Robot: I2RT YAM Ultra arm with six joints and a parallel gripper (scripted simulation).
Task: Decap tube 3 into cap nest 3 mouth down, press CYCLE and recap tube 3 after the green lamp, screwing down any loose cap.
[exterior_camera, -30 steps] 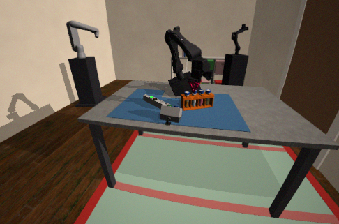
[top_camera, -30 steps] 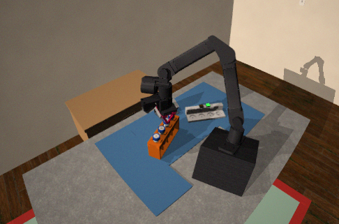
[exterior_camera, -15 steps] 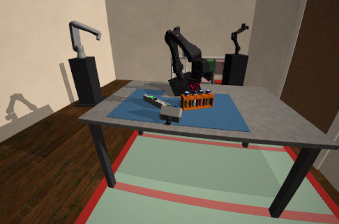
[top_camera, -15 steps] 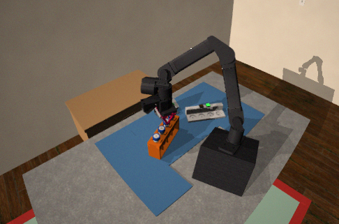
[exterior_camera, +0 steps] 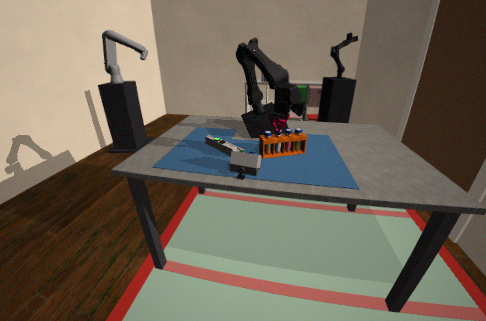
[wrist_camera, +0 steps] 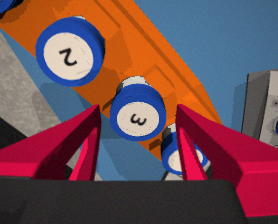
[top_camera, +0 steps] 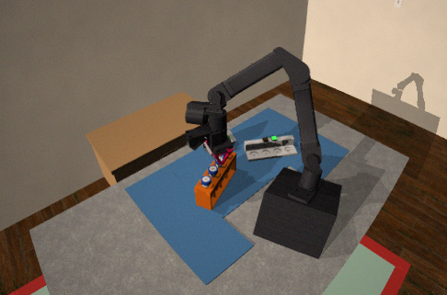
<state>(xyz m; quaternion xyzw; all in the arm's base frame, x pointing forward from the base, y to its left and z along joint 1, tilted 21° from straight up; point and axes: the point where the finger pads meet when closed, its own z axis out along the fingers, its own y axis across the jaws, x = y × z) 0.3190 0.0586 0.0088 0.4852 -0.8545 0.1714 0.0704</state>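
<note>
My gripper is now 10 mm above the blue cap. Also, from my hand: grey key desk (160 mm to the right, 110 mm ahead, 70 mm below); green ready key (170 mm to the right, 90 mm ahead, 60 mm below); blue cycle key (130 mm to the right, 100 mm ahead, 60 mm below).
</note>
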